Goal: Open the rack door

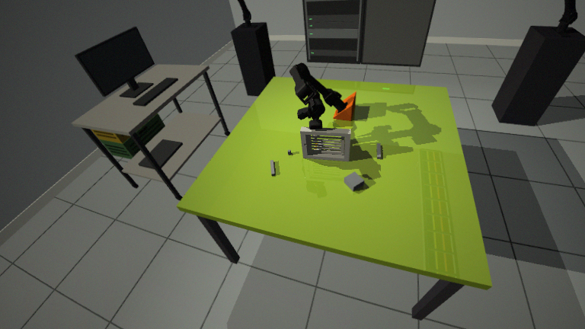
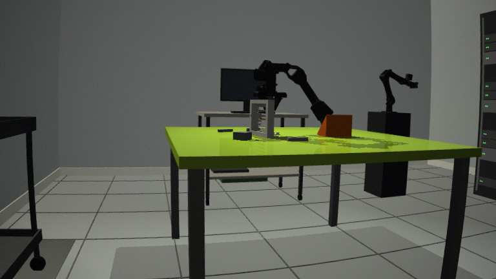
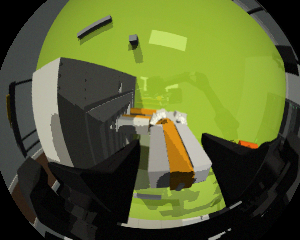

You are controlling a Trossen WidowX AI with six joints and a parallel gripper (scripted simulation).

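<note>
My gripper tip is 1 cm to the right of the door handle and 2 cm above it. Round my gripper tip: small piece (8 cm ahead, 13 cm to the right, 12 cm below).
</note>
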